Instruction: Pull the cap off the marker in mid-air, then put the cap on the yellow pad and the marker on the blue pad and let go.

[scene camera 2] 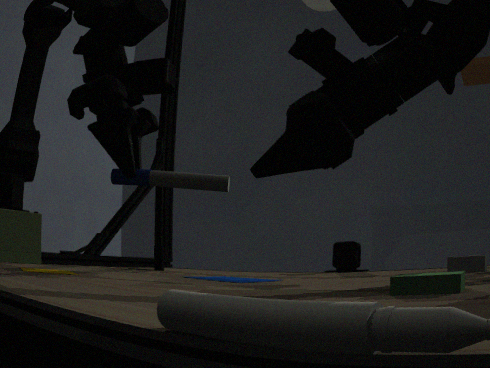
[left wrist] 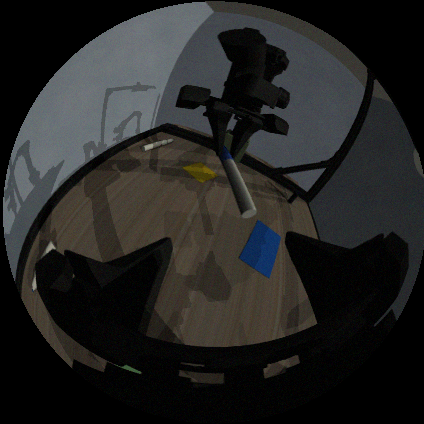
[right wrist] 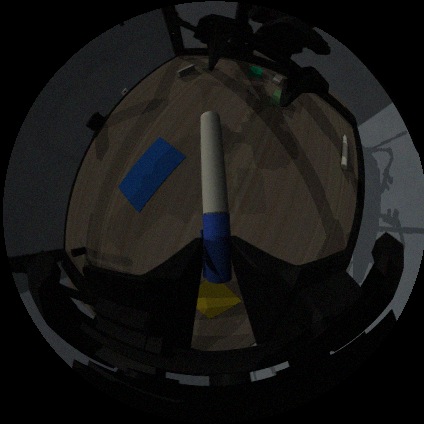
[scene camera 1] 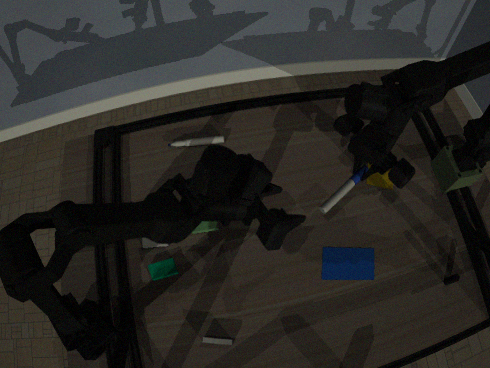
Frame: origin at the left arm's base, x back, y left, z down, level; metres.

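Where they show: left gripper, fingertip midpoint: (scene camera 2: 264,162) (left wrist: 229,241) (right wrist: 250,85) (scene camera 1: 292,203); right gripper, fingertip midpoint: (scene camera 2: 134,178) (left wrist: 224,157) (right wrist: 215,242) (scene camera 1: 358,176); left arm's base, origin of the base link: (right wrist: 236,43) (scene camera 1: 84,329); right arm's base, origin of the base link: (scene camera 2: 8,211) (scene camera 1: 464,160).
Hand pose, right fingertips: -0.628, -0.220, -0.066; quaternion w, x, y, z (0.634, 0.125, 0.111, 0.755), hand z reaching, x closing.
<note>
Things, the pixels of their top centre, and the offset from my right fingertips, as dx, dy, dz.
- marker's white body, middle of its top: (right wrist: 213,179) (scene camera 2: 169,170) (left wrist: 235,166) (scene camera 1: 346,186) +0.042, +0.008, -0.010
- yellow pad, middle of its top: (scene camera 2: 47,270) (right wrist: 211,299) (scene camera 1: 380,173) (left wrist: 200,170) -0.126, -0.036, +0.119
- blue pad, middle of its top: (scene camera 2: 230,279) (right wrist: 147,171) (left wrist: 263,245) (scene camera 1: 349,263) +0.121, -0.100, +0.119
- loose white marker, middle of its top: (scene camera 2: 316,300) (scene camera 1: 195,139) (right wrist: 346,146) +0.118, +0.375, +0.101
- pale block, middle of its top: (scene camera 2: 467,256) (scene camera 1: 217,341) (right wrist: 185,67) +0.437, +0.008, +0.097
The marker's white body (scene camera 1: 337,196) (scene camera 2: 190,181) (left wrist: 240,187) (right wrist: 214,160) and its blue cap (scene camera 1: 358,176) (scene camera 2: 142,177) (left wrist: 227,154) (right wrist: 216,222) are joined, held in mid-air. My right gripper (scene camera 2: 132,174) (right wrist: 215,242) is shut on the cap; the body's free end points toward my left gripper. My left gripper (scene camera 1: 292,203) (left wrist: 229,241) is open and empty, its fingertips apart from the body's end. The yellow pad (scene camera 1: 381,180) (scene camera 2: 47,271) (left wrist: 200,172) (right wrist: 212,300) lies below the right gripper, partly hidden in scene camera 1. The blue pad (scene camera 1: 347,263) (scene camera 2: 232,279) (left wrist: 261,249) (right wrist: 151,175) lies flat on the table.
A loose white marker (scene camera 1: 196,142) (scene camera 2: 265,320) (right wrist: 344,152) lies near the table edge; another white one (left wrist: 157,145) lies beyond the yellow pad. Green blocks (scene camera 1: 162,269) (scene camera 1: 205,227) and a pale block (scene camera 1: 217,341) (right wrist: 186,71) lie on the table. A green box (scene camera 1: 452,170) stands at the right.
</note>
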